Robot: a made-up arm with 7 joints. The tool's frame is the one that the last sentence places. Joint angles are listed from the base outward.
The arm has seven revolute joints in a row. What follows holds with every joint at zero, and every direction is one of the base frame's. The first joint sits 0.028 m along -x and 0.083 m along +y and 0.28 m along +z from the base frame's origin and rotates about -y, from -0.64 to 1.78 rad. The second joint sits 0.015 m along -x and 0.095 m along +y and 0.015 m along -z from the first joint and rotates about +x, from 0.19 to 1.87 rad. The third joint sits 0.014 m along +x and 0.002 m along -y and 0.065 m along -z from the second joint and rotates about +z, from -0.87 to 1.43 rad. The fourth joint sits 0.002 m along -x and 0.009 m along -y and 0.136 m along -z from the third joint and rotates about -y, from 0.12 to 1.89 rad. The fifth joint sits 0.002 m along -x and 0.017 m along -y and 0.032 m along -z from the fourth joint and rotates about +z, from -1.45 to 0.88 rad. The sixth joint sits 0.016 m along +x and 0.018 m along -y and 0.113 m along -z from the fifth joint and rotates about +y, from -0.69 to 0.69 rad. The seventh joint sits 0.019 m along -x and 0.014 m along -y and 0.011 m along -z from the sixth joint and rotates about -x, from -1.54 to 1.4 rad. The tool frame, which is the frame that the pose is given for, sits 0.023 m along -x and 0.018 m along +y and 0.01 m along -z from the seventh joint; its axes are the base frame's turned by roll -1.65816, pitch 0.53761 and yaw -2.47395 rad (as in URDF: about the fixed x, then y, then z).
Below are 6 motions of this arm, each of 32 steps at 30 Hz.
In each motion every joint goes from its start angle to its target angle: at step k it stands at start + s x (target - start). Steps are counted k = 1, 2, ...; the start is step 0. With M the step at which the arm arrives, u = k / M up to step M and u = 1 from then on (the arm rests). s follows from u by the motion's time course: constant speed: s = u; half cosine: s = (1 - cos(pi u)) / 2; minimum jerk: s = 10 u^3 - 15 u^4 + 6 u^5.
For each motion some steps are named. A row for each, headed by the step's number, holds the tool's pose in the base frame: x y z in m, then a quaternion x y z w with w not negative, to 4 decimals.
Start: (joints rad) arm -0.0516 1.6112 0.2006 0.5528 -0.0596 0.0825 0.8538
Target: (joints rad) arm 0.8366 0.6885 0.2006 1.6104 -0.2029 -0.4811 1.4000
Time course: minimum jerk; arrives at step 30
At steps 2, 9, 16, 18, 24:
2: 0.0399 0.5438 0.2348 0.3127 0.8277 -0.3026 0.3542
9: 0.0804 0.5252 0.2004 0.4037 0.7388 -0.3967 0.3658
16: 0.1966 0.4312 0.1921 0.6687 0.4657 -0.4825 0.3213
18: 0.2234 0.3940 0.2123 0.7477 0.3821 -0.4605 0.2880
24: 0.2493 0.3102 0.2797 0.8933 0.2224 -0.3381 0.1956

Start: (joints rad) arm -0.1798 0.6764 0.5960 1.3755 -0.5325 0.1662 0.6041
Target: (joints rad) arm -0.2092 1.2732 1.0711 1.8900 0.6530 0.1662 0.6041
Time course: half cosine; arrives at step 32
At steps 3, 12, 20, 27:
3: 0.0806 0.3968 0.0719 0.4709 0.6752 -0.3341 0.4591
12: 0.0967 0.4120 0.1389 0.5497 0.5577 -0.2791 0.5558
20: 0.1096 0.3990 0.2308 0.6710 0.3551 -0.2530 0.5997
27: 0.1098 0.3713 0.2833 0.7434 0.2134 -0.2715 0.5728

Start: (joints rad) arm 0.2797 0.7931 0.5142 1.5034 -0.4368 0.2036 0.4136
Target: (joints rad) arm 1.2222 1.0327 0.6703 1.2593 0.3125 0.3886 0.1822
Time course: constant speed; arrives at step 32
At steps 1, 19, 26, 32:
1: 0.1634 0.3923 0.1787 0.5943 0.5095 -0.1034 0.6136
19: 0.1695 0.4190 0.2935 0.4827 0.2225 0.0343 0.8464
26: 0.1529 0.4274 0.3352 0.4268 0.0840 0.0696 0.8978
32: 0.1311 0.4339 0.3664 0.3767 -0.0417 0.0899 0.9210

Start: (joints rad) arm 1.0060 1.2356 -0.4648 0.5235 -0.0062 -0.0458 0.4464
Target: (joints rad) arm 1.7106 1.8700 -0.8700 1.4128 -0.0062 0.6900 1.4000
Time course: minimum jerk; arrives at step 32
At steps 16, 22, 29, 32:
16: 0.1143 0.4981 0.3024 0.4589 0.6555 -0.2676 0.5367
22: 0.0680 0.4824 0.3258 0.4041 0.6561 -0.3324 0.5438
29: 0.0436 0.4704 0.3252 0.3676 0.6440 -0.3766 0.5552
32: 0.0426 0.4698 0.3250 0.3661 0.6433 -0.3785 0.5558

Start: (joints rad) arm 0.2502 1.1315 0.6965 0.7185 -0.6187 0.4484 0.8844
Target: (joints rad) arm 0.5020 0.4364 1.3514 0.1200 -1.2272 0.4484 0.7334
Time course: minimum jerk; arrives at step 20
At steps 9, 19, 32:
9: 0.0833 0.4554 0.0612 -0.0009 0.7059 -0.3647 0.6072
19: 0.1366 0.3093 -0.0284 -0.1600 0.5775 -0.5897 0.5414
32: 0.1367 0.3090 -0.0285 -0.1601 0.5772 -0.5902 0.5411

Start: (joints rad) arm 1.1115 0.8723 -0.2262 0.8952 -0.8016 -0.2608 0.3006
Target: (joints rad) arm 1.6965 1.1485 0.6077 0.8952 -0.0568 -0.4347 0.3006
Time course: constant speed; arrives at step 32
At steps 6, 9, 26, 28, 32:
6: 0.2472 0.4212 0.3077 0.7586 0.4263 0.0277 0.4920
9: 0.2342 0.4313 0.3298 0.7405 0.3824 0.0680 0.5485
26: 0.1194 0.4807 0.4175 0.5856 0.0436 0.3196 0.7437
28: 0.1026 0.4853 0.4222 0.5614 -0.0025 0.3495 0.7501
32: 0.0680 0.4938 0.4272 0.5093 -0.0960 0.4080 0.7516

